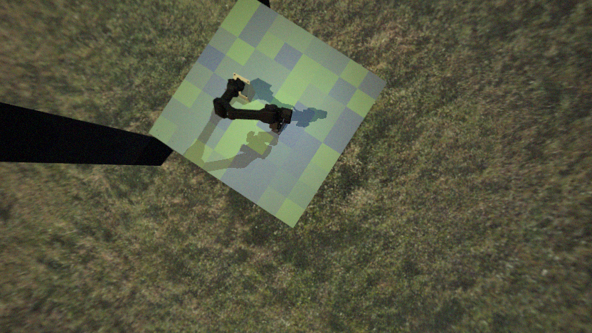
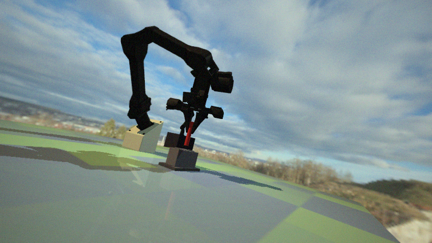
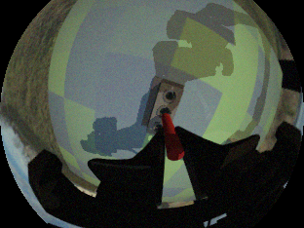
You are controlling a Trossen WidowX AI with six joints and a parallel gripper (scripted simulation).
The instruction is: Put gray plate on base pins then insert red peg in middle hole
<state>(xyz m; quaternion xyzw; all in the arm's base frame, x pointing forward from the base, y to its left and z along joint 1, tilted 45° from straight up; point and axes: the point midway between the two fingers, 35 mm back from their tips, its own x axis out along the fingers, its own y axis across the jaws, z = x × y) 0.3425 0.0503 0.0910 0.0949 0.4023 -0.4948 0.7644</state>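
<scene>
The red peg is right at my gripper tip. Round my gripper tip: dark base: 10 cm below; gray plate: 7 cm below.
</scene>
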